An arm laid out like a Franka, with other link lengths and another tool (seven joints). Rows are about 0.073 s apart.
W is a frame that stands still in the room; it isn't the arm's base.
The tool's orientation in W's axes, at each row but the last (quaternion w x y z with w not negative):
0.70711 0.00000 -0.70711 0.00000
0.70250 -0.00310 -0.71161 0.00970
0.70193 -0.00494 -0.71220 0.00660
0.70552 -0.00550 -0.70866 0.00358
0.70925 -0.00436 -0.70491 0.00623
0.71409 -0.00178 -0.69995 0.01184
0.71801 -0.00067 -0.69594 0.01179
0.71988 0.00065 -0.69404 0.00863
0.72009 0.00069 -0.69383 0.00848
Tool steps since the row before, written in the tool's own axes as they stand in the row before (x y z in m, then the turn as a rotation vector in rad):
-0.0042 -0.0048 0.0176 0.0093 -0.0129 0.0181
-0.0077 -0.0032 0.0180 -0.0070 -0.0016 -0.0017
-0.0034 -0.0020 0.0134 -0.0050 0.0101 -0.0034
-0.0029 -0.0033 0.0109 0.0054 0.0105 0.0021
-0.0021 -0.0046 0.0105 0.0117 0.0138 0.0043
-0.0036 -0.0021 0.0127 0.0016 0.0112 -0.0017
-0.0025 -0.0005 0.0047 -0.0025 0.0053 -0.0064
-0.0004 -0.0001 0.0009 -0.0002 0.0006 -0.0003
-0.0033 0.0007 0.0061 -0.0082 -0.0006 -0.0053
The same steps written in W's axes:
-0.0176 -0.0048 -0.0042 -0.0181 -0.0129 0.0093
-0.0179 -0.0035 -0.0079 0.0018 -0.0017 -0.0069
-0.0133 -0.0021 -0.0036 0.0034 0.0100 -0.0051
-0.0109 -0.0033 -0.0029 -0.0021 0.0106 0.0053
-0.0105 -0.0047 -0.0020 -0.0043 0.0140 0.0115
-0.0127 -0.0023 -0.0033 0.0016 0.0113 0.0014
-0.0048 -0.0006 -0.0023 0.0062 0.0054 -0.0028
-0.0009 -0.0001 -0.0004 0.0003 0.0006 -0.0002
-0.0062 0.0006 -0.0031 0.0050 -0.0006 -0.0084

